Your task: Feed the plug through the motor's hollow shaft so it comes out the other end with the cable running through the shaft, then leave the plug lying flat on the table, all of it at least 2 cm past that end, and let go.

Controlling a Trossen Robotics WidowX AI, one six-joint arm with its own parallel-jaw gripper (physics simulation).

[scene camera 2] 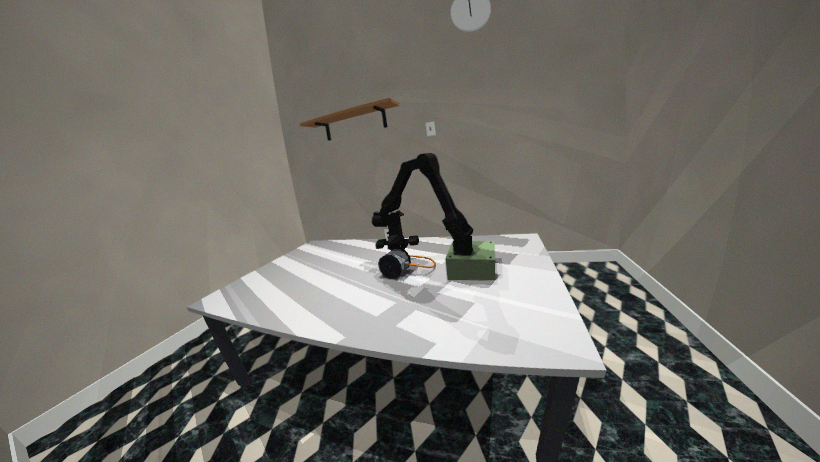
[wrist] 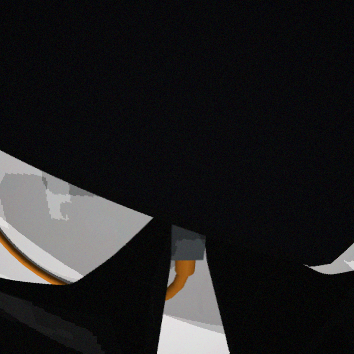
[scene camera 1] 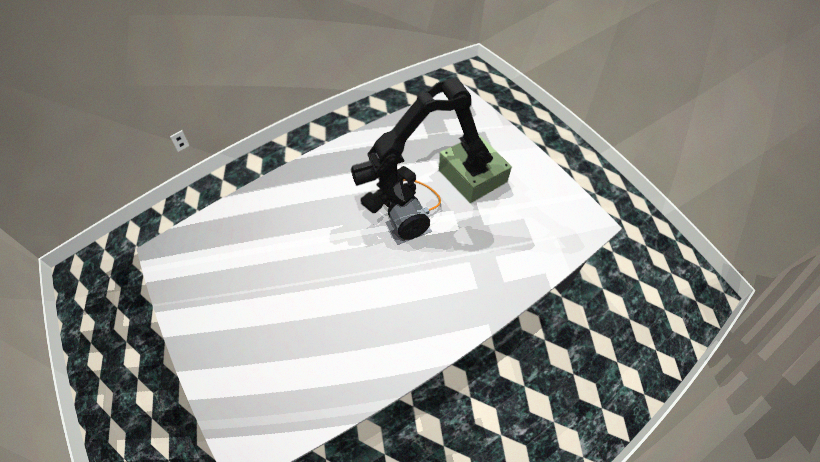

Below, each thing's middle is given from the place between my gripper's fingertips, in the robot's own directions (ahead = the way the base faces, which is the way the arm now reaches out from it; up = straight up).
Right now my hand is right at the grey plug (wrist: 185, 244).
